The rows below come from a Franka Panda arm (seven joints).
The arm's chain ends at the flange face. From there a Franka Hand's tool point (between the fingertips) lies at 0.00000 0.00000 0.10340 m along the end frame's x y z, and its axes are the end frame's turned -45 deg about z.
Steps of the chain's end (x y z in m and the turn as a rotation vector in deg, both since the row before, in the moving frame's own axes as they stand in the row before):
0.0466, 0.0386, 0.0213, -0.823, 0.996, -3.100
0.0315, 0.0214, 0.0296, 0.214, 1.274, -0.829
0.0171, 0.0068, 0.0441, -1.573, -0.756, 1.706
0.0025, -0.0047, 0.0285, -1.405, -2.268, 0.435
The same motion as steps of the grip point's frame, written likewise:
0.0059, 0.0626, 0.0213, -1.286, 0.122, -3.100
0.0091, 0.0387, 0.0296, -0.750, 1.052, -0.829
0.0043, 0.0179, 0.0441, -0.578, -1.647, 1.706
0.0004, -0.0027, 0.0284, 0.610, -2.597, 0.435

